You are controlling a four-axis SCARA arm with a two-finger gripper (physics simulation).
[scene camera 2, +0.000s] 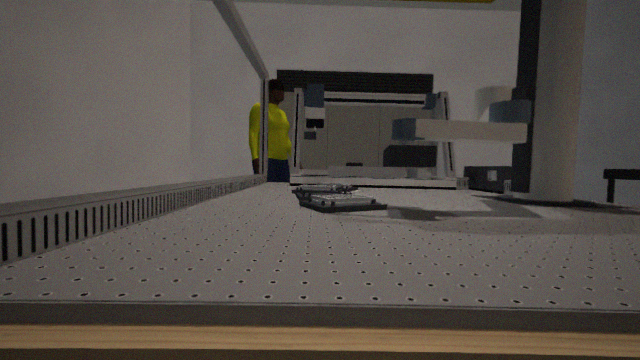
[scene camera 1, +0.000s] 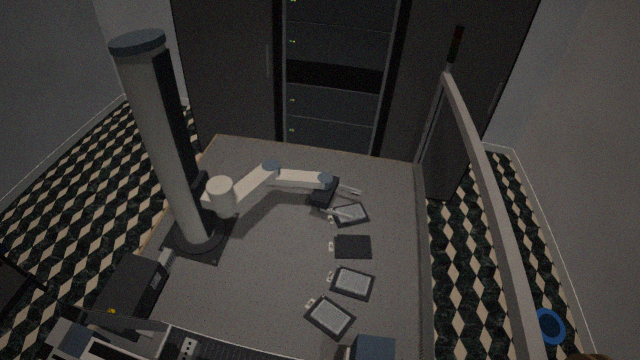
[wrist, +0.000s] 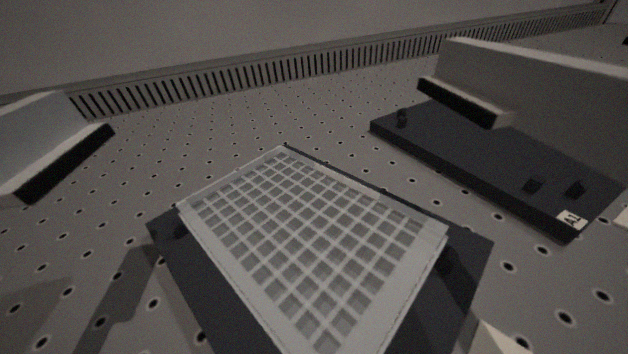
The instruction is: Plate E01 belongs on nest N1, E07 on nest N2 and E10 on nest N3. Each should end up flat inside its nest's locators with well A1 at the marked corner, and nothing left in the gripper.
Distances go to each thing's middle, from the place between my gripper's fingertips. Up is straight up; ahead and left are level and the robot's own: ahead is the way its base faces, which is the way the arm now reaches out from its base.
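Plate E07 (wrist: 313, 254): my hand is 70 mm above it and 20 mm past it. Counted from my hand, nest N1 (wrist: 439, 310) is 80 mm below and 20 mm behind; nest N2 (scene camera 1: 352, 246) is 80 mm below, 10 mm ahead and 180 mm to the right; dark box (scene camera 1: 129, 286) is 30 mm below, 650 mm to the right and 810 mm behind. Going by their middles, of the things named here the dark box is the farthest from my hand.
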